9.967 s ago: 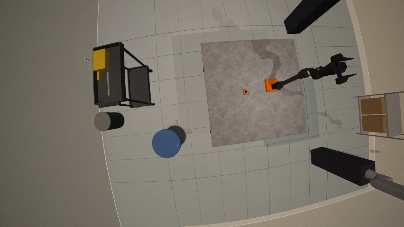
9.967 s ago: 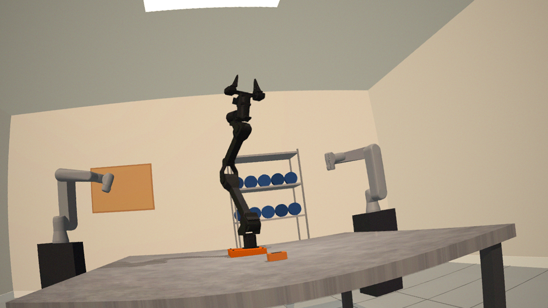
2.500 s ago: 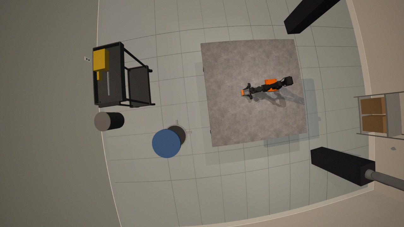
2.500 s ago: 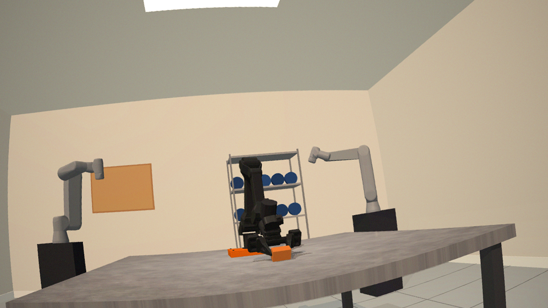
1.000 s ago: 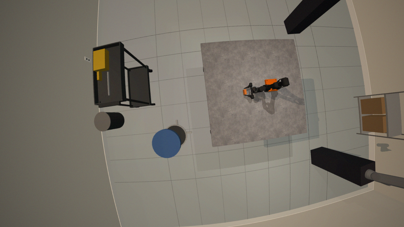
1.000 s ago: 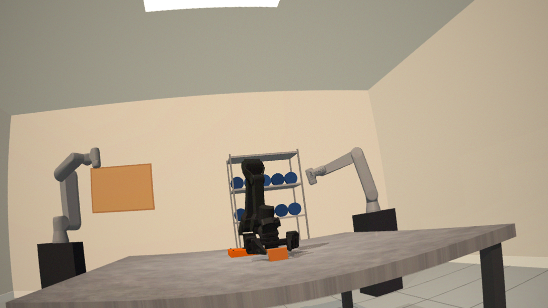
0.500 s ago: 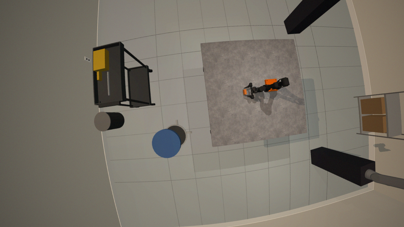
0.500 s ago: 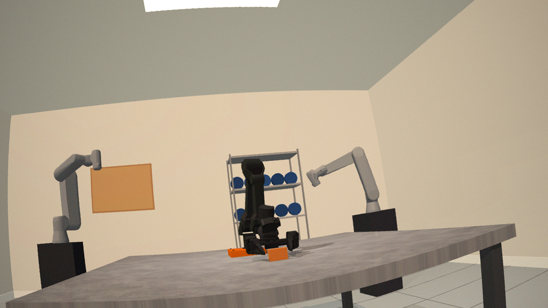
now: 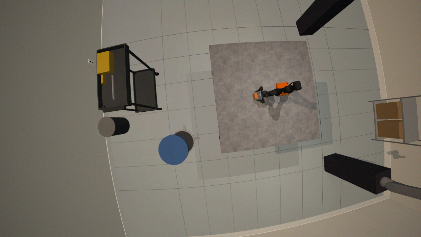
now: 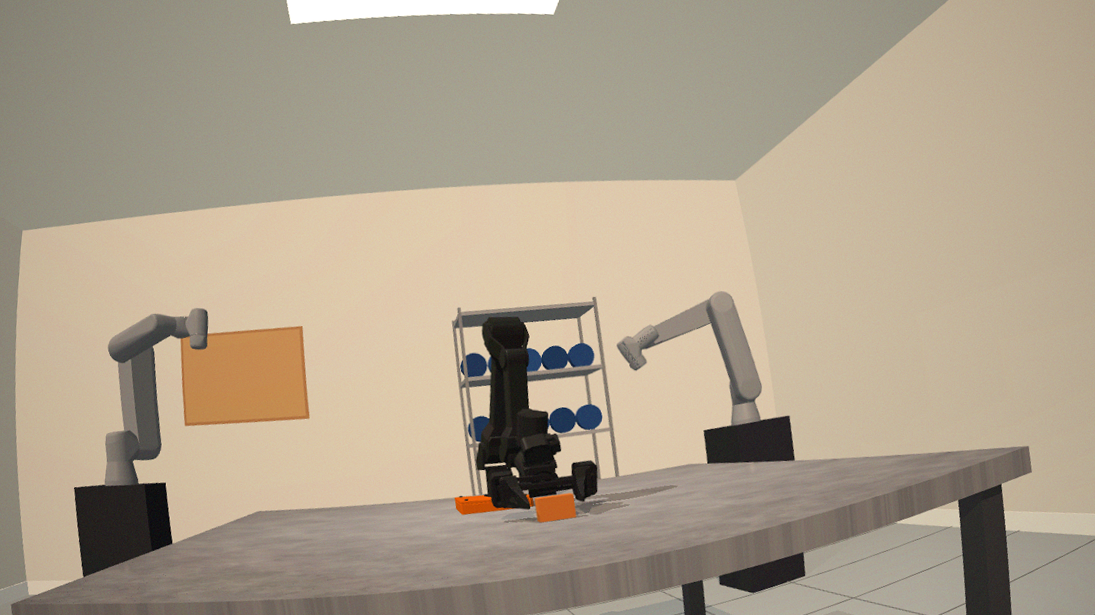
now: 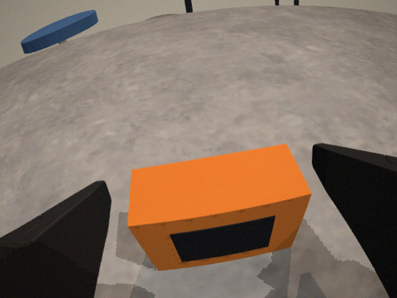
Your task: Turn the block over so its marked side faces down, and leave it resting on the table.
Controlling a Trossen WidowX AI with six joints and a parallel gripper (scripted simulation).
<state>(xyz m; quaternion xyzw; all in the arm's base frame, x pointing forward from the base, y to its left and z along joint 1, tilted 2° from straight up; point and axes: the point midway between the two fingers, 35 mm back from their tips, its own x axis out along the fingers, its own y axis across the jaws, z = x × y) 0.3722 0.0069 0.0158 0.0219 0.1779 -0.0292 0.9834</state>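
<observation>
Right now my gripper tip is 2 cm past the orange block and 1 cm above it.
</observation>
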